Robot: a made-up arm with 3 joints. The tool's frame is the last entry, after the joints.
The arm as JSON. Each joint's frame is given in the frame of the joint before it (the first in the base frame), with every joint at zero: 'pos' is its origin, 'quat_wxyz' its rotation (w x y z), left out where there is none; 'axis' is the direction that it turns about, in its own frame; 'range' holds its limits. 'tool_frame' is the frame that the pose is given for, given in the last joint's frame.
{
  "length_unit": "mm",
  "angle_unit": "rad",
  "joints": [
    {
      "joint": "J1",
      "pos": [
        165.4,
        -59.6,
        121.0
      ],
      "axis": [
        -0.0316,
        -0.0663,
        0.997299
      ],
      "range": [
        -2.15,
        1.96
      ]
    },
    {
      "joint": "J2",
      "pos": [
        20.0,
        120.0,
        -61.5
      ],
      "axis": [
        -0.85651,
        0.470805,
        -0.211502
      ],
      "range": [
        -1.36,
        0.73
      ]
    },
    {
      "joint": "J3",
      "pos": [
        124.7,
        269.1,
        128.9
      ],
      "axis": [
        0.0,
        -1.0,
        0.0
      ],
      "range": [
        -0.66,
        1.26
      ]
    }
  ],
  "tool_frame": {
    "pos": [
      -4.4,
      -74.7,
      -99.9
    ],
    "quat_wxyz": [
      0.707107,
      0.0,
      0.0,
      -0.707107
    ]
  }
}
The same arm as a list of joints. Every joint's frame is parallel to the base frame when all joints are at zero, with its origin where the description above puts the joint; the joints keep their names.
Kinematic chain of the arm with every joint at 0, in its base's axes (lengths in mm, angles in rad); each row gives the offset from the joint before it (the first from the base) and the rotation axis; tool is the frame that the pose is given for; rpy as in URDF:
J1: xyz 165.4 -59.6 121.0 axis -0.0316 -0.0663 0.997299
J2: xyz 20.0 120.0 -61.5 axis -0.85651 0.470805 -0.211502
J3: xyz 124.7 269.1 128.9 axis -y
tool: xyz -4.4 -74.7 -99.9 rpy 0.0000 0.0000 -1.5708
Joint limits (rad, base to tool): -2.1500..1.9600 -1.3600..0.7300 -0.6600..1.2600

